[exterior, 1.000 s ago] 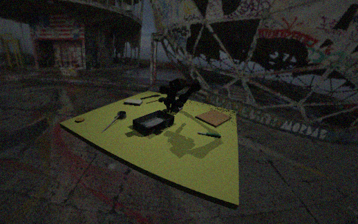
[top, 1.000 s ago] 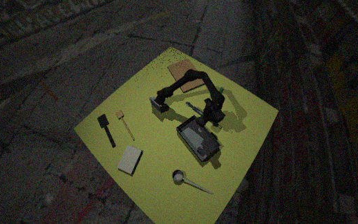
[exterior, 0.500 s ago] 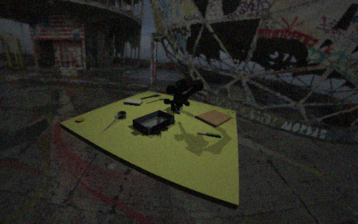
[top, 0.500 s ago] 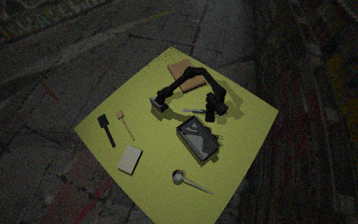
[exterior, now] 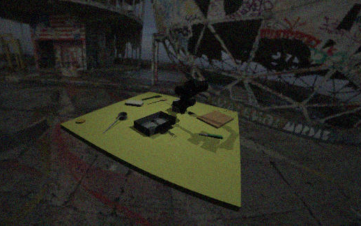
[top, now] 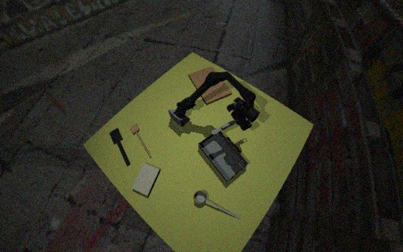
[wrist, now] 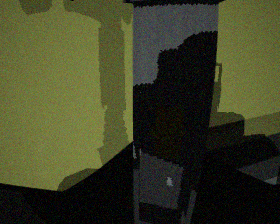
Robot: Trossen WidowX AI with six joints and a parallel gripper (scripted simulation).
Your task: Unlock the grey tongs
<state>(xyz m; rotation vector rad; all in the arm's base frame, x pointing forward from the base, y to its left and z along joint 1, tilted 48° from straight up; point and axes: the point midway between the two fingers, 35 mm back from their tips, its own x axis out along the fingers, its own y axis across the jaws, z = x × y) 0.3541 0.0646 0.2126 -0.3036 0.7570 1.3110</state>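
The yellow lock piece is 1 cm ahead of my gripper tip, 2 cm to the left of it and 4 cm above it. Also, from my gripper tip: green-handled tool: 5 cm behind, 23 cm to the left, 13 cm below; wooden board: 43 cm behind, 21 cm to the left, 13 cm below; roasting tin: 6 cm ahead, 19 cm to the right, 11 cm below.
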